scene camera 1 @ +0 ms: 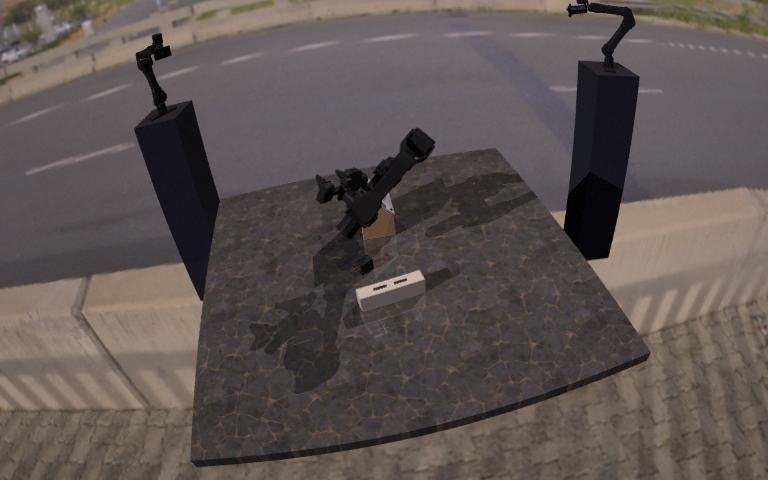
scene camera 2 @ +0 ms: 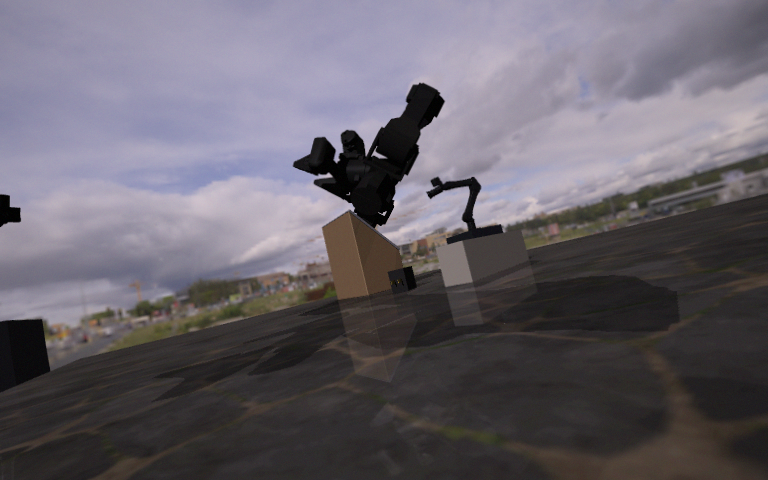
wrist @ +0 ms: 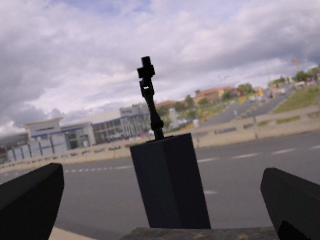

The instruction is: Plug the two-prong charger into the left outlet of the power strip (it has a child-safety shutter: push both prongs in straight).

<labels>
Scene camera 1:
my gripper: 326, 173
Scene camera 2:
my gripper: 304, 173
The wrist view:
my gripper: 166, 179
</labels>
